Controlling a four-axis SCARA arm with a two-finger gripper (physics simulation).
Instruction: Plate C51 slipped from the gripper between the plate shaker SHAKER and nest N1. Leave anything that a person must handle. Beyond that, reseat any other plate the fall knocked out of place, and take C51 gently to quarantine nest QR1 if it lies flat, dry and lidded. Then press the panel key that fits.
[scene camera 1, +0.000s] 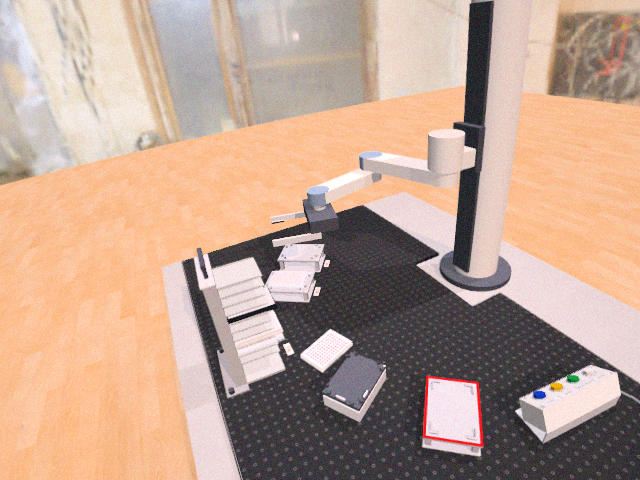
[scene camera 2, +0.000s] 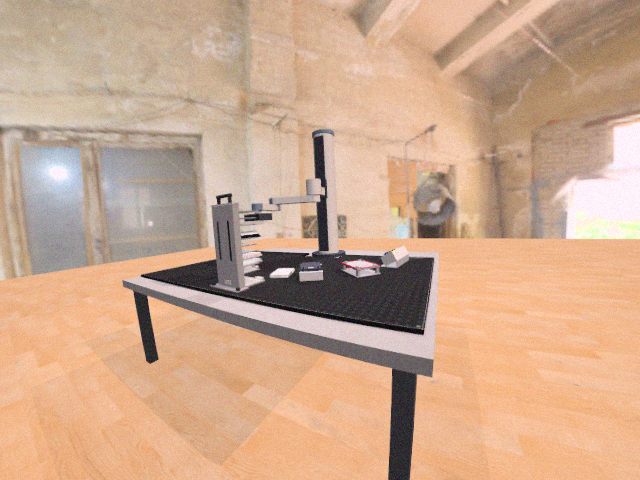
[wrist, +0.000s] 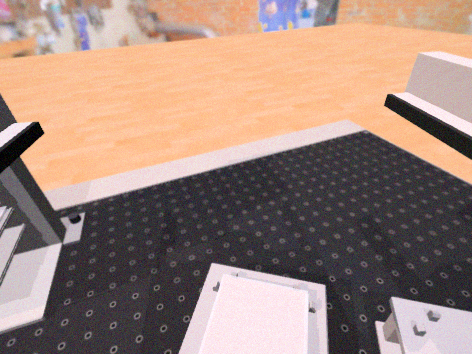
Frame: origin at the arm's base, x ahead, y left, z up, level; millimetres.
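Where they show: gripper, fingertip midpoint: (scene camera 1: 271, 231) (wrist: 219, 92); arm's base, origin of the base link: (scene camera 1: 474, 270) (scene camera 2: 328, 254).
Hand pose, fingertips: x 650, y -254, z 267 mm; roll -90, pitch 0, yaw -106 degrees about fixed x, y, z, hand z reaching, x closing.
Things, the pixels of their centre, and the offset from my fingertips. "pt": a spot on its surface instead.
- white plate with a pinkish well grid, body centre: (scene camera 1: 326, 348) (scene camera 2: 282, 271) dx -10, dy +325, dz -242 mm
- dark-topped shaker, surface spot: (scene camera 1: 356, 379) pt dx -14, dy +492, dz -200 mm
- red-rimmed nest, body centre: (scene camera 1: 451, 412) (scene camera 2: 359, 267) dx -162, dy +664, dz -232 mm
- white plate, body centre: (scene camera 1: 288, 279) dx -26, dy -2, dz -203 mm
- tall rack, body centre: (scene camera 1: 235, 313) (scene camera 2: 235, 240) dx +198, dy +252, dz -66 mm
- key panel, body centre: (scene camera 1: 570, 397) (scene camera 2: 395, 255) dx -402, dy +786, dz -213 mm
A white plate with a pinkish well grid (scene camera 1: 326, 350) (scene camera 2: 282, 272), apparently C51, lies flat on the mat beside the dark-topped shaker (scene camera 1: 356, 379) (scene camera 2: 311, 273); whether it is lidded or dry cannot be told. The red-rimmed nest (scene camera 1: 452, 410) (scene camera 2: 360, 264), apparently QR1, bears no plate. A white plate (scene camera 1: 291, 279) (wrist: 257, 315) rests on the nearer of two white nests (scene camera 1: 289, 296) (wrist: 320, 320); its exact seating is unclear. The other nest (scene camera 1: 302, 253) (wrist: 440, 325) stands beside it. My gripper (scene camera 1: 272, 231) (wrist: 219, 92) is open and empty, high above the nests.
A tall rack (scene camera 1: 219, 315) (scene camera 2: 227, 245) (wrist: 30, 190) with several stacked shelves and plates stands beside the nests. The key panel (scene camera 1: 568, 405) (scene camera 2: 395, 256) has blue, yellow, green and whitish keys. Small tags lie by the nests and rack. The arm's column (scene camera 1: 491, 206) (scene camera 2: 325, 196) stands behind.
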